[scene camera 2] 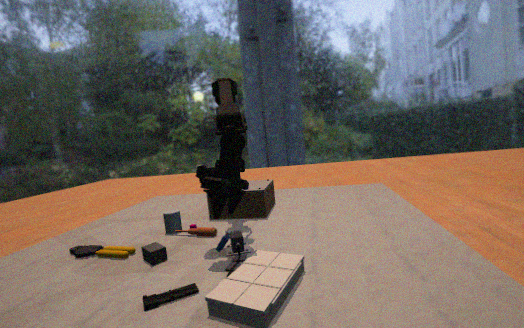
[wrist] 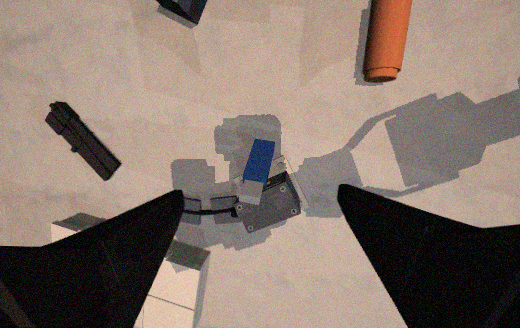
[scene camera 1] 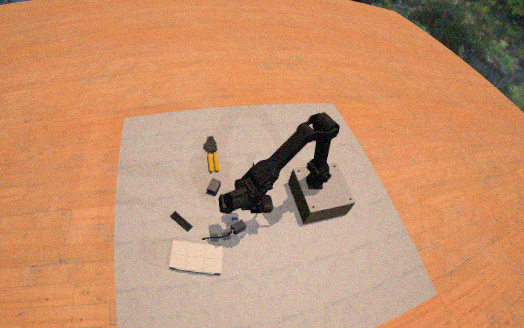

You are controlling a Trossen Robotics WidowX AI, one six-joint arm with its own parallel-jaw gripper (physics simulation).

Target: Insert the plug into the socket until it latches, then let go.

Labels:
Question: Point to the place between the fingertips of my gripper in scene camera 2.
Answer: At 223, 216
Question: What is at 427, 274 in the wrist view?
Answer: My gripper.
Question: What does the orange-handled screwdriver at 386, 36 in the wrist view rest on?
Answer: The table.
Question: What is my gripper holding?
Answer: Nothing.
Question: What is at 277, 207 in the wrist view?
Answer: A socket.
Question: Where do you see a tiled block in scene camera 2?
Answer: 263, 282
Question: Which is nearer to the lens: the blue plug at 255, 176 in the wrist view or the orange-handled screwdriver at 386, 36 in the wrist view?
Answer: The blue plug.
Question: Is my gripper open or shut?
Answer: Open.

